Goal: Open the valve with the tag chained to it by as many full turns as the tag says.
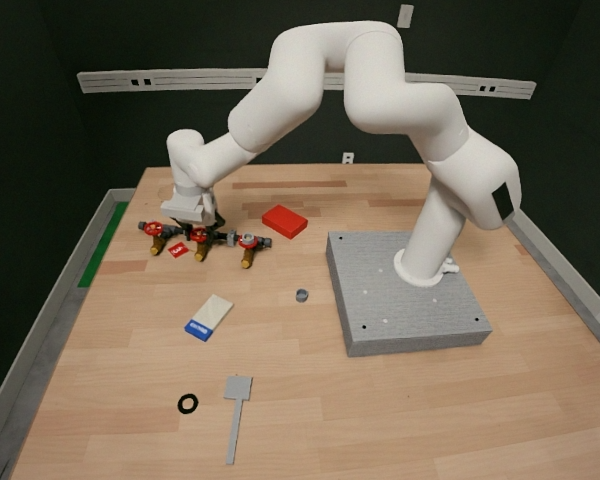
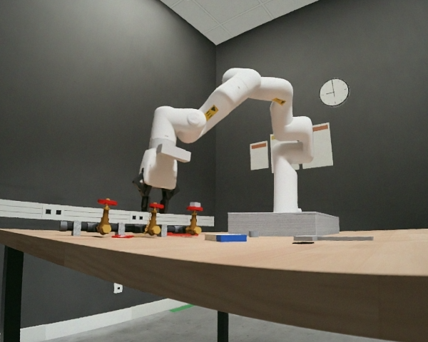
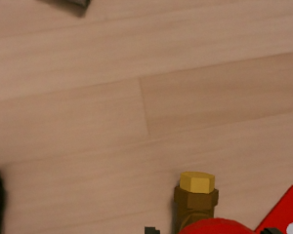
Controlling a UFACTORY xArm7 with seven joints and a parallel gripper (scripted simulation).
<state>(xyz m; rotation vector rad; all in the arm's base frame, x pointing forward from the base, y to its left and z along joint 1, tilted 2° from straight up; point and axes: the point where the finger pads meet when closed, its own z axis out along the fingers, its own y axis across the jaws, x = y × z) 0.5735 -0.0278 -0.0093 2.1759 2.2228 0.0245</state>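
Now: the red tag 8 cm ahead of my hand, 2 cm to the right of it and 8 cm below it. Also, from my hand: blue box: 8 cm behind, 20 cm to the left, 8 cm below; then red block: 21 cm behind, 17 cm to the right, 7 cm below; then grey cap: 13 cm behind, 1 cm to the left, 1 cm above.
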